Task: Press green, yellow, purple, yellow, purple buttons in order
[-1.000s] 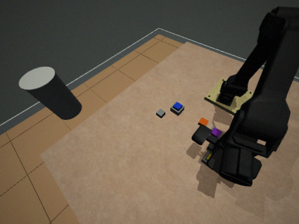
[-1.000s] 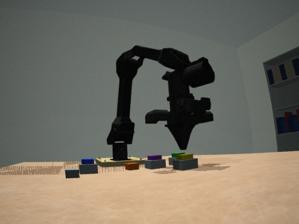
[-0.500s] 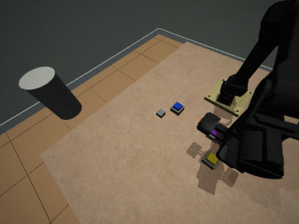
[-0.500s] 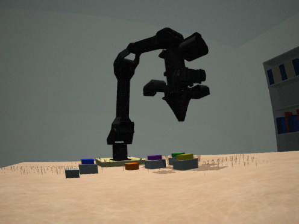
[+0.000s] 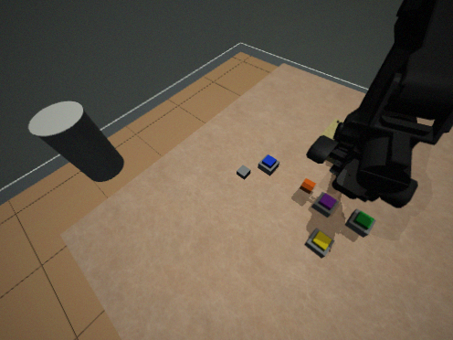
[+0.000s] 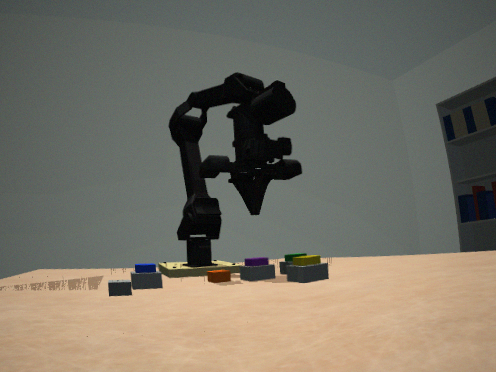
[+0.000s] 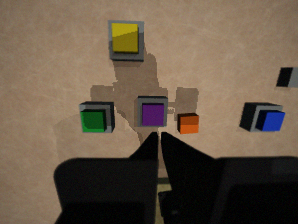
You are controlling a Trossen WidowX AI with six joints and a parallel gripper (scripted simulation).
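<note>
Now: the purple button 80 mm below my gripper tip and 10 mm behind it. Round my gripper tip: green button (90 mm to the left, 80 mm below); yellow button (100 mm ahead, 80 mm below, 20 mm to the left); orange block (110 mm below, 60 mm to the right, 40 mm behind).
</note>
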